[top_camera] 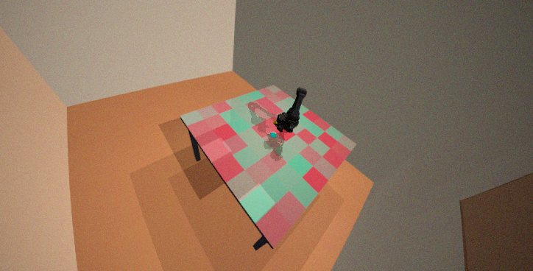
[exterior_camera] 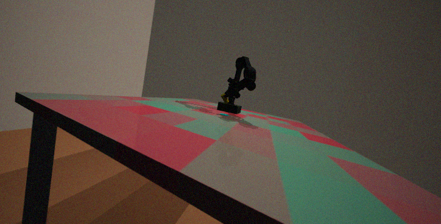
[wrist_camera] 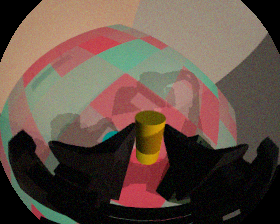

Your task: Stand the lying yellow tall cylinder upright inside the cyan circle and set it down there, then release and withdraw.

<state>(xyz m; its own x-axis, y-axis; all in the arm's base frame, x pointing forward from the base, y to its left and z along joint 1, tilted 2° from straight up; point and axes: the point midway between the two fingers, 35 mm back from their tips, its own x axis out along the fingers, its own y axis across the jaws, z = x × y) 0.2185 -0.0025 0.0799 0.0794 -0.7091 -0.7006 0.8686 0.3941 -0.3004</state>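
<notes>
The cyan circle is 120 mm below my gripper tip, 30 mm to the left of it and 30 mm ahead of it. From my gripper tip the other things lie so: yellow tall cylinder: 10 mm to the left, 10 mm below, 10 mm behind.
</notes>
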